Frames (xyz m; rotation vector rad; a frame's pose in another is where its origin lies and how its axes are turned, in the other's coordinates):
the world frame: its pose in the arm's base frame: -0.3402 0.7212 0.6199 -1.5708 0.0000 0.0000
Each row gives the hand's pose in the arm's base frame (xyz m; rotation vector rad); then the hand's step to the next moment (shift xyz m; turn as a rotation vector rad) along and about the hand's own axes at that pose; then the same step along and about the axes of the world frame.
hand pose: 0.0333 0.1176 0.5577 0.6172 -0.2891 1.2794
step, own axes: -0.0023 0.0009 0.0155 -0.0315 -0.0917 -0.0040
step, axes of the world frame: 0.0006 -0.0115 -0.0107 0.0778 0.0444 -0.0372
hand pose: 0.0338 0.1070 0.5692 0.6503 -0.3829 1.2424
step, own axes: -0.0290 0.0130 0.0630 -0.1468 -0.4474 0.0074
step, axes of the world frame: -0.0161 -0.0338 -0.0598 0.3838 0.1922 -0.1938
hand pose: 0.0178 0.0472 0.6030 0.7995 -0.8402 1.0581
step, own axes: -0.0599 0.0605 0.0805 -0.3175 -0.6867 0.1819
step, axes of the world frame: -0.0883 0.0070 -0.0767 0.5323 0.2983 -0.4828
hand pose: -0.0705 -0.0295 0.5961 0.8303 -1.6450 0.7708
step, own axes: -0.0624 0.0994 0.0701 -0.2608 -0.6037 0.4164
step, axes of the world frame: -0.1091 0.0822 0.0044 0.3307 0.2965 -0.6392
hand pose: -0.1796 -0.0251 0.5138 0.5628 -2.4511 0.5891
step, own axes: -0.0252 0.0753 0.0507 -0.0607 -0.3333 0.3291
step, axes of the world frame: -0.0396 0.0745 0.0419 0.0785 0.1887 -0.4258
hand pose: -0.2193 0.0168 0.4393 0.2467 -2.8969 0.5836
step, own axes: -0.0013 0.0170 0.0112 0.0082 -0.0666 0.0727
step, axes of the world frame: -0.0036 0.0167 0.0112 -0.0050 0.0399 -0.0904
